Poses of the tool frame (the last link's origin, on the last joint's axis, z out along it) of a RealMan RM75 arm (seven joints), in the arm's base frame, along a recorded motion.
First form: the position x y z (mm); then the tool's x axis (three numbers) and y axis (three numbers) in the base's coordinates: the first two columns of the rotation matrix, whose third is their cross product.
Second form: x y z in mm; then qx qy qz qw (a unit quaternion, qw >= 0). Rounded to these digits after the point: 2 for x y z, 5 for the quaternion.
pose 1, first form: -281.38 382.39 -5.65 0.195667 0.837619 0.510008 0.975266 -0.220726 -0.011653
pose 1, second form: -281.38 382.39 -5.65 -0.75440 -0.60077 -0.20308 0.16945
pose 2, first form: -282.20 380.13 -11.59 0.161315 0.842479 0.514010 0.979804 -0.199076 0.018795
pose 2, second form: -282.20 380.13 -11.59 -0.74464 -0.61180 -0.21224 0.16176
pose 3, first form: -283.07 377.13 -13.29 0.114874 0.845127 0.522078 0.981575 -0.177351 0.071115
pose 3, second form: -283.07 377.13 -13.29 -0.73180 -0.62404 -0.23052 0.14798
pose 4, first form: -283.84 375.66 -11.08 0.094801 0.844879 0.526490 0.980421 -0.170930 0.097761
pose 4, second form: -283.84 375.66 -11.08 -0.72634 -0.62825 -0.24062 0.14083
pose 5, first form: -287.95 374.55 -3.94 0.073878 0.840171 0.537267 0.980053 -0.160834 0.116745
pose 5, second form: -287.95 374.55 -3.94 -0.71938 -0.63257 -0.25083 0.13942
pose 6, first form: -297.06 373.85 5.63 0.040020 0.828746 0.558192 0.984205 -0.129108 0.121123
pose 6, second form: -297.06 373.85 5.63 -0.70533 -0.64259 -0.25897 0.15007
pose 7, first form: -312.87 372.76 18.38 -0.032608 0.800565 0.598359 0.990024 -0.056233 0.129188
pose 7, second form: -312.87 372.76 18.38 -0.67349 -0.66467 -0.27299 0.17350
